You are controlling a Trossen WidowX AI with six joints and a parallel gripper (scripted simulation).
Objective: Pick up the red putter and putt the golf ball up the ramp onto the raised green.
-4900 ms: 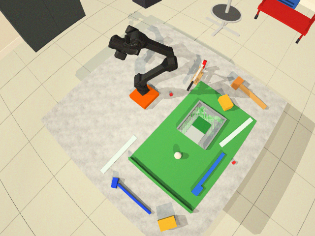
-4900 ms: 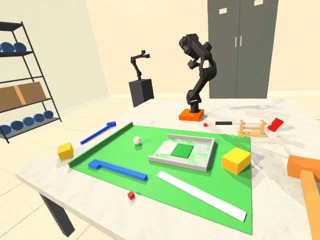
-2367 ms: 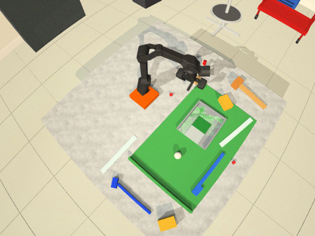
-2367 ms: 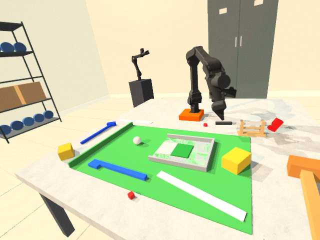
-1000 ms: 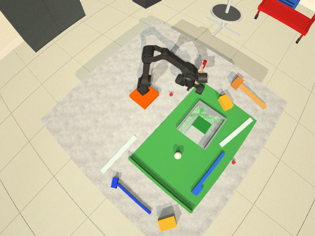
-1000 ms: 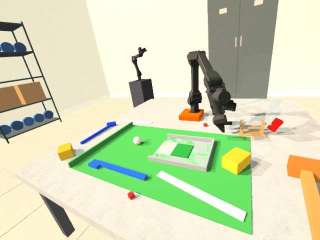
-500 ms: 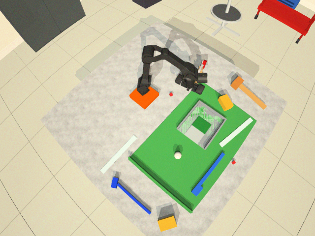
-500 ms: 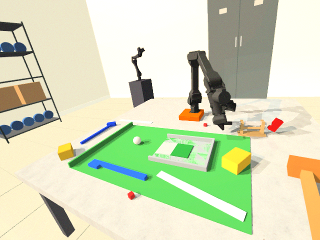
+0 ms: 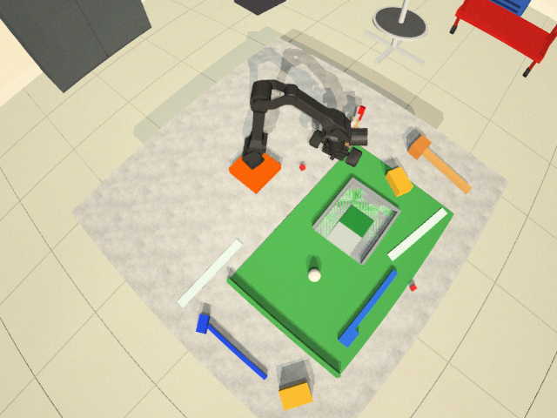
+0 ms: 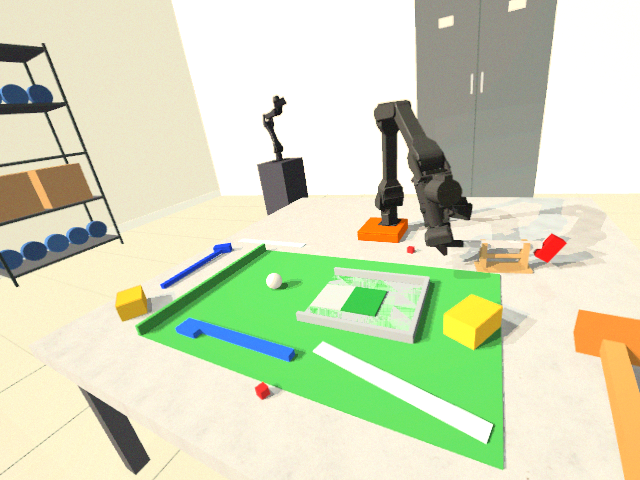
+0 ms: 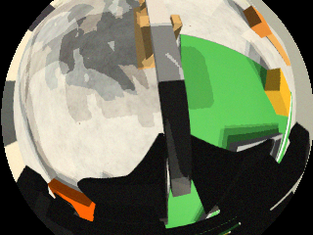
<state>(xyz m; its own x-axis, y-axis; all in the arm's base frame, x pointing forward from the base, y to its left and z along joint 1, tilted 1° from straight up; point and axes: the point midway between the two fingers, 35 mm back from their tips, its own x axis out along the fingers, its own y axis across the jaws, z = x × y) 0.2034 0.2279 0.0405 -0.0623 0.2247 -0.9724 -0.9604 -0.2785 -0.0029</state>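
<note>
Now: the red putter 110 mm to the left of my gripper tip, 40 mm behind it and 20 mm above it. From my gripper tip the other things lie so: wooden stand: 130 mm to the left, 40 mm behind; then white golf ball: 370 mm to the right, 270 mm ahead, 10 mm below; then green mat: 280 mm ahead, 210 mm to the right, 40 mm below.
</note>
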